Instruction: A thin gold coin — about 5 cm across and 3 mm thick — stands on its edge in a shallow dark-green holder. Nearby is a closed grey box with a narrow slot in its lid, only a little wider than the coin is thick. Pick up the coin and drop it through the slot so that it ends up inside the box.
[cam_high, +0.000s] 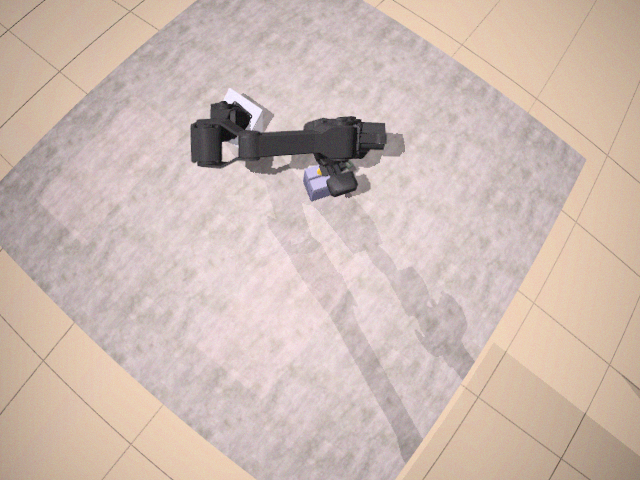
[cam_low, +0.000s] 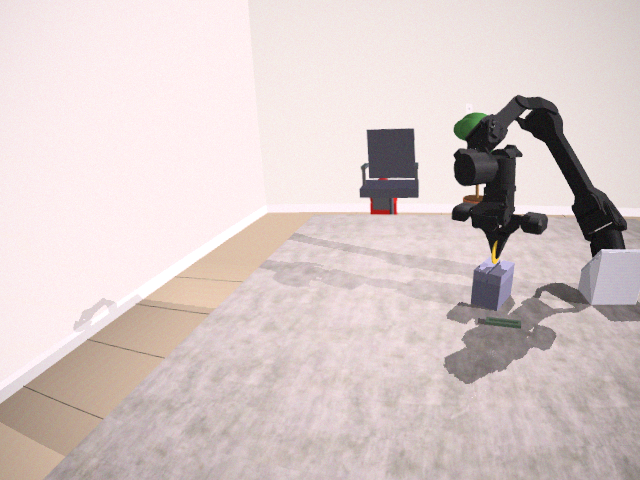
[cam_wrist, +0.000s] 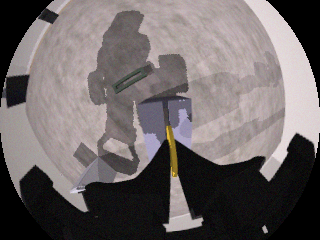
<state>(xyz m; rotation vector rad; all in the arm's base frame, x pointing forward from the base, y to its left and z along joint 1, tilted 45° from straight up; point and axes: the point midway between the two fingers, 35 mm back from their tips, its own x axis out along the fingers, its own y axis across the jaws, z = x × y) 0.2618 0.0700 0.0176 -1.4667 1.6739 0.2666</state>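
Now: the gold coin 1 cm above my gripper tip.
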